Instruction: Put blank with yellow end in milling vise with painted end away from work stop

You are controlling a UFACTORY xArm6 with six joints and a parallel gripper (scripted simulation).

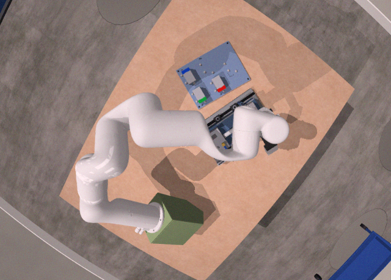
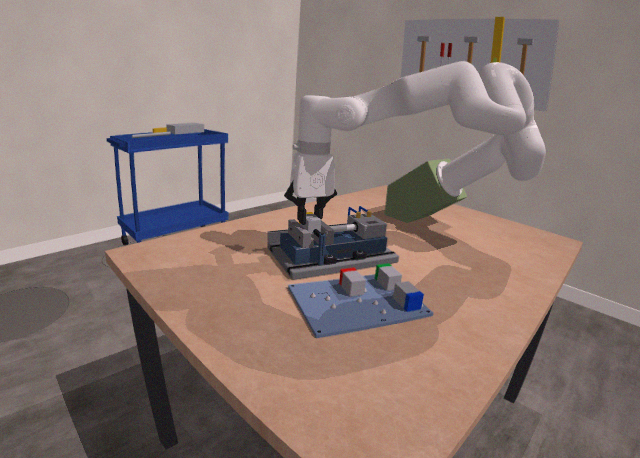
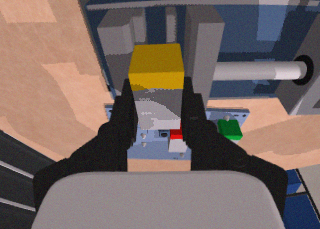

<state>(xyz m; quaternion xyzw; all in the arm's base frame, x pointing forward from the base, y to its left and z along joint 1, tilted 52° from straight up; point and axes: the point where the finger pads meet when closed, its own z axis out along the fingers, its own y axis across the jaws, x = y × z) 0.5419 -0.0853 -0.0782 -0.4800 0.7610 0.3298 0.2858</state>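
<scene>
The yellow-ended blank lies 20 mm below my hand. Also, from my hand: hosed block (160 mm behind, 60 mm to the left, 50 mm below); fixed jaw (50 mm below, 30 mm ahead, 10 mm to the right); moving jaw (50 mm below, 30 mm behind, 10 mm to the left).
</scene>
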